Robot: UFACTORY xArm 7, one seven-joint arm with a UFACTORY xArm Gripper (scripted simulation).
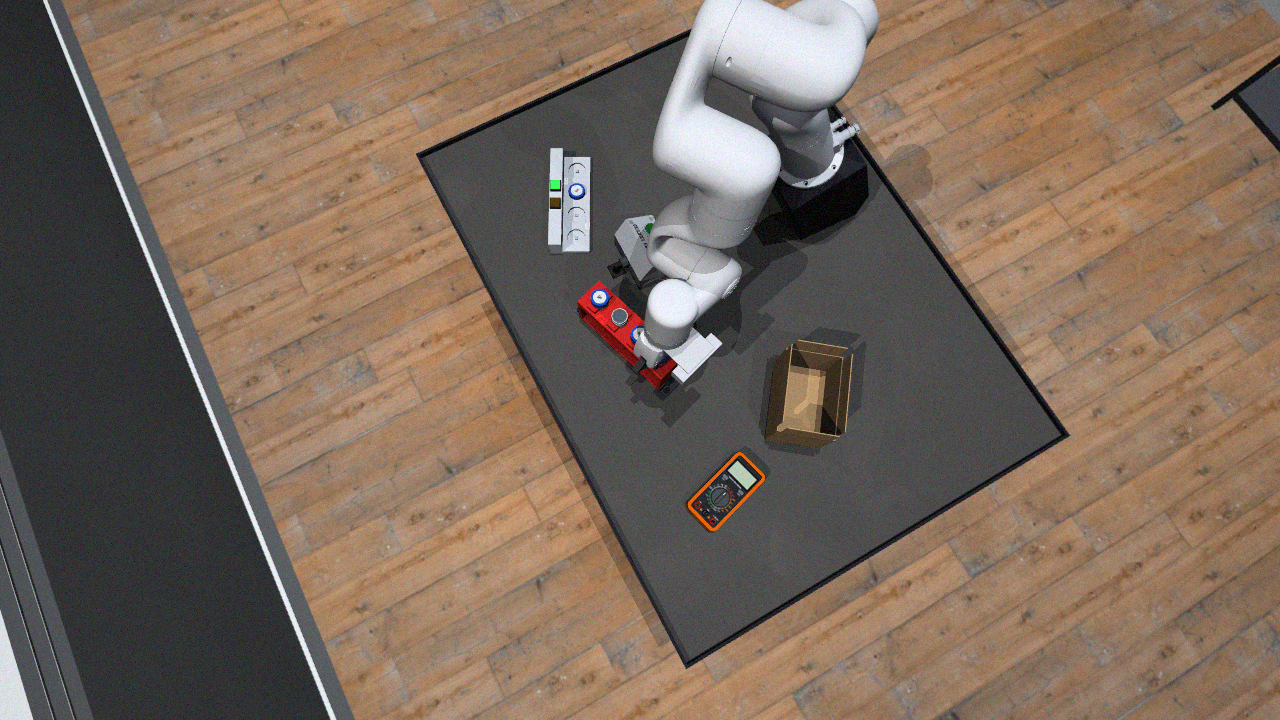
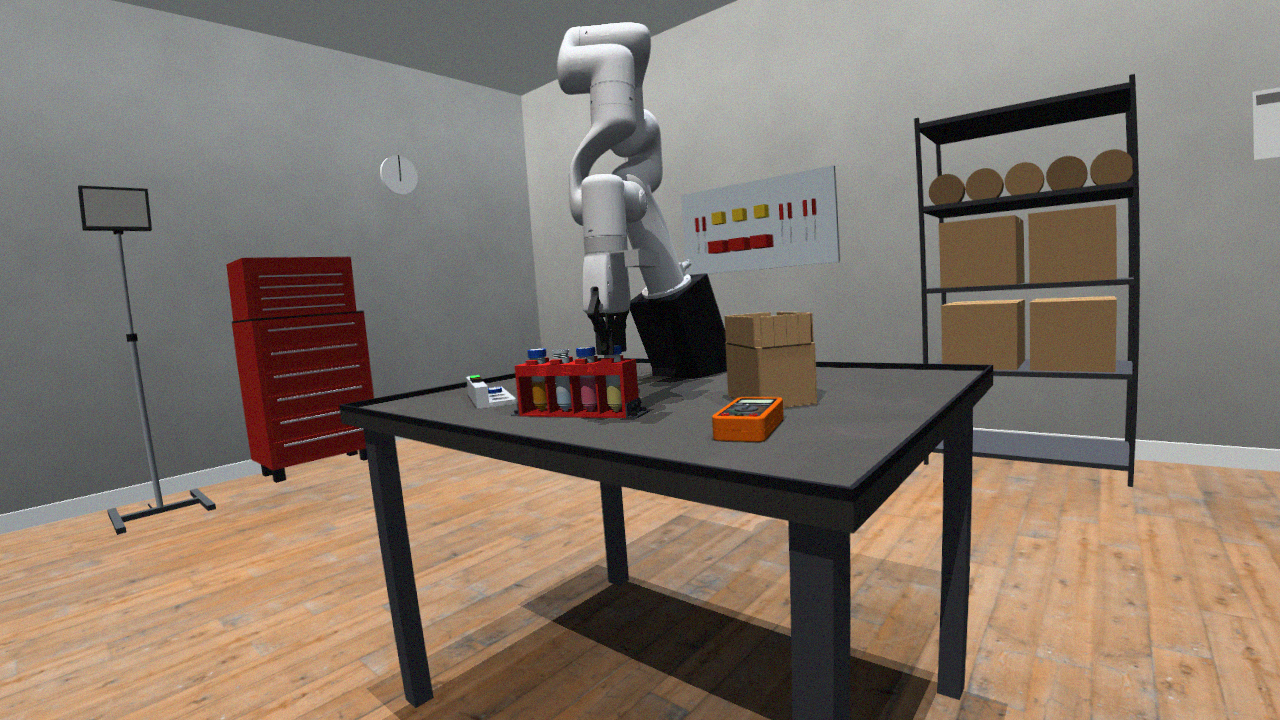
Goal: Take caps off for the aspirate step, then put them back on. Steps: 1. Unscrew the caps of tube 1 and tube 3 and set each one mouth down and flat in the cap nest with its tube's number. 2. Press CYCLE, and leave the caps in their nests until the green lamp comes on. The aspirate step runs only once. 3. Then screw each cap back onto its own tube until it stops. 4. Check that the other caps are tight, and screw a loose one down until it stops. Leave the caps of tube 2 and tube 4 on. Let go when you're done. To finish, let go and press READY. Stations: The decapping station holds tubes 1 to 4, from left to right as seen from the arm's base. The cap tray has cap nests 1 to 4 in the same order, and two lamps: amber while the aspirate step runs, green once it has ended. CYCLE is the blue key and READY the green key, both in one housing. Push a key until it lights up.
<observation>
My gripper shows in image 1 and in image 2. A cardboard box shows in image 1 and in image 2. The same spot on my gripper: [image 1: 641, 363] is [image 2: 594, 299]. One and the same spot on the cardboard box: [image 2: 785, 366] is [image 1: 799, 438].
</observation>
